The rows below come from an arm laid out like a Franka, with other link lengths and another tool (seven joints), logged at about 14 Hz.
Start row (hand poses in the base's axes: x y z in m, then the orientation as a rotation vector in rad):
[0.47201, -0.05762, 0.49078, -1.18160, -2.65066, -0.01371]
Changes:
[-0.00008, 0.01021, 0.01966, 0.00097, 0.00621, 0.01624]
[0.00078, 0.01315, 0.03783, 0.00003, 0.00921, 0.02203]
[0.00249, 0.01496, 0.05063, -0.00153, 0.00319, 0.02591]
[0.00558, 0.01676, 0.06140, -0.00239, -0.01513, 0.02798]
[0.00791, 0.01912, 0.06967, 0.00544, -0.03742, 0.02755]
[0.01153, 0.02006, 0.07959, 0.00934, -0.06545, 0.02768]
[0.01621, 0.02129, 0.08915, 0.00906, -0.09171, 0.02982]
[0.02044, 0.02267, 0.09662, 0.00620, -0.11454, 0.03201]
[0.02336, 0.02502, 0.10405, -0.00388, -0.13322, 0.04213]
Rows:
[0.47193, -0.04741, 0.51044, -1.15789, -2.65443, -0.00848]
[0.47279, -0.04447, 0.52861, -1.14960, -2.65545, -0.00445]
[0.47450, -0.04266, 0.54141, -1.14667, -2.66338, -0.00527]
[0.47759, -0.04086, 0.55218, -1.14949, -2.68072, -0.01466]
[0.47992, -0.03850, 0.56045, -1.15405, -2.69722, -0.03856]
[0.48354, -0.03756, 0.57037, -1.16064, -2.72014, -0.06088]
[0.48822, -0.03633, 0.57993, -1.16521, -2.74402, -0.07641]
[0.49245, -0.03495, 0.58740, -1.16950, -2.76583, -0.08648]
[0.49537, -0.03260, 0.59483, -1.16392, -2.79121, -0.08276]

